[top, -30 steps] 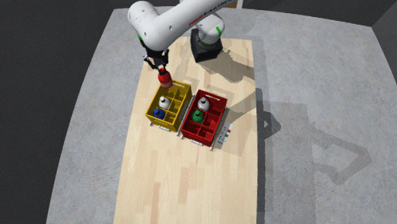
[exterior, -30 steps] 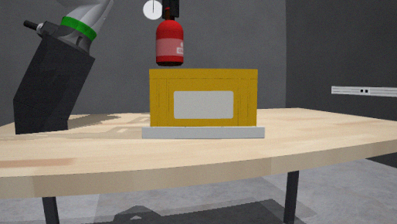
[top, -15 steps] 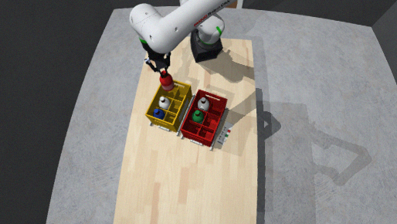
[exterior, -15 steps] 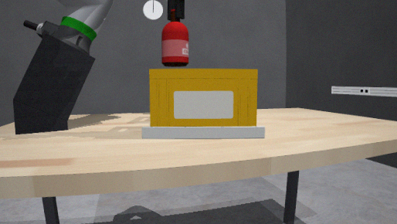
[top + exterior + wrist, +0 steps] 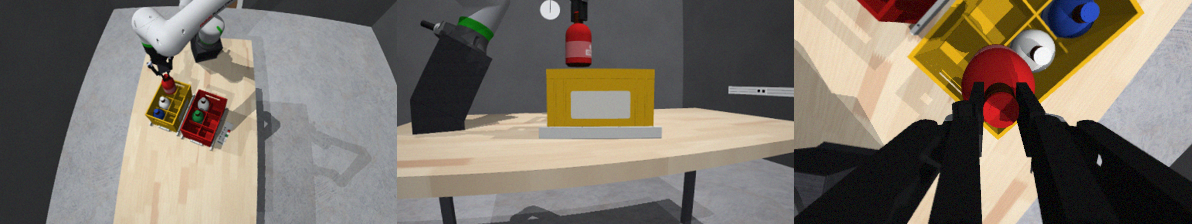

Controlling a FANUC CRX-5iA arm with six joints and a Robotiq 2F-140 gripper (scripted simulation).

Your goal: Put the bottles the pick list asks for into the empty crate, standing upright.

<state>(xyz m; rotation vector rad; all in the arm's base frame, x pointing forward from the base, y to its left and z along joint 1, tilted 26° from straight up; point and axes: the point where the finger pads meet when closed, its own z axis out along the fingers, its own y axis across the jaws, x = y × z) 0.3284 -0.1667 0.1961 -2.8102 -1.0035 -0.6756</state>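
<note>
The red bottle is 80 mm below my hand. Round my hand: green bottle: 80 mm ahead, 190 mm to the left, 260 mm below; yellow crate: 60 mm ahead, 270 mm below; blue bottle: 140 mm ahead, 40 mm to the right, 260 mm below.
</note>
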